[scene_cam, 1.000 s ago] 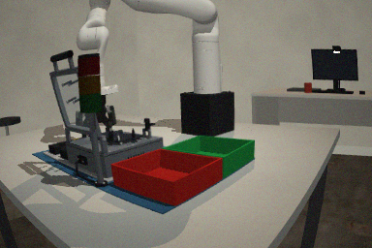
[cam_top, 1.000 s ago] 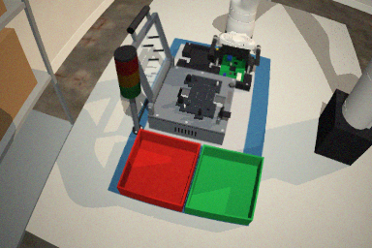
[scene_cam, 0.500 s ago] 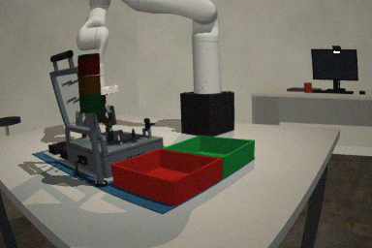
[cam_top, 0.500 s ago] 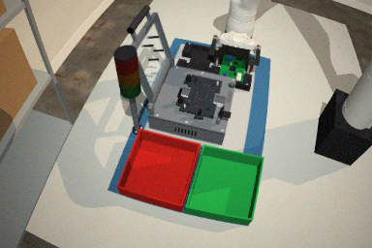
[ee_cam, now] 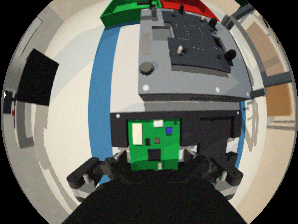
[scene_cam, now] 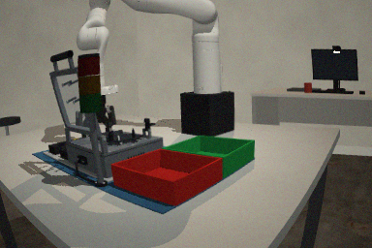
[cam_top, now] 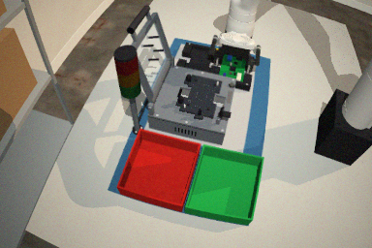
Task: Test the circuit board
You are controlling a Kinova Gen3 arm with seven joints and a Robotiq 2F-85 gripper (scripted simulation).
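My gripper is now right at the green circuit board. From my hand the other things lie so: tester lid: 19 cm to the left, 16 cm ahead, 16 cm above; green bin: 36 cm to the left, 9 cm behind, 1 cm below; red bin: 38 cm to the left, 6 cm ahead, 1 cm below.
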